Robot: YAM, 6 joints.
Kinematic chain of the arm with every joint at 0, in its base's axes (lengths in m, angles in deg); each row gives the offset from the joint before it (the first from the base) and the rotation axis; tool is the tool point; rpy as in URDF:
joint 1: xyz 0 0 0.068 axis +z
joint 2: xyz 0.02 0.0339 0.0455 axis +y
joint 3: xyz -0.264 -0.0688 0 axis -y
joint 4: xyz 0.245 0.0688 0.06 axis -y
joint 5: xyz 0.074 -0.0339 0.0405 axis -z
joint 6: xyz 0.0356 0 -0.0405 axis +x
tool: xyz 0 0 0 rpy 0 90 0
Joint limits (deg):
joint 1: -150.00..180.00
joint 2: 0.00..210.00
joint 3: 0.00..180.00
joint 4: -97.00..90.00
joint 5: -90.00..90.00
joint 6: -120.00..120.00
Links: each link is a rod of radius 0.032 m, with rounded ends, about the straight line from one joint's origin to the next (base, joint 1, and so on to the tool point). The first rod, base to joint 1, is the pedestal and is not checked.
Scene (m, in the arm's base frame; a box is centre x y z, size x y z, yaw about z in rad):
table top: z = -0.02
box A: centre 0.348 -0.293 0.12 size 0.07 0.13 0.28 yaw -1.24
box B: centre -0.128 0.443 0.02 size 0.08 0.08 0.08 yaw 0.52
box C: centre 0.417 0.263 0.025 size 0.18 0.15 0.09 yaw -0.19
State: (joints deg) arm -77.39 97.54 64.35 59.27 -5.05 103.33
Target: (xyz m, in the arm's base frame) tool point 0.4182 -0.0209 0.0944
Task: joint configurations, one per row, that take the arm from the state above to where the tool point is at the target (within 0.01 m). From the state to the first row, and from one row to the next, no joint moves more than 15 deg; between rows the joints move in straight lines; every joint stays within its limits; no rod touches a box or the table.
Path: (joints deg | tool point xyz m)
1: -66.00 92.14 55.96 52.20 5.83 100.63 | 0.1465 -0.3378 0.3113
2: -54.61 86.75 47.58 45.14 16.71 97.94 | 0.1888 -0.2834 0.2801
3: -43.22 81.35 39.19 38.07 27.58 95.24 | 0.2128 -0.2226 0.2470
4: -30.07 95.74 44.67 43.07 14.77 97.94 | 0.3022 -0.1854 0.2082
5: -16.93 110.13 50.15 48.07 1.96 100.63 | 0.3752 -0.1155 0.1566
6: -3.78 124.52 55.63 53.07 -10.86 103.33 | 0.4182 -0.0209 0.0944

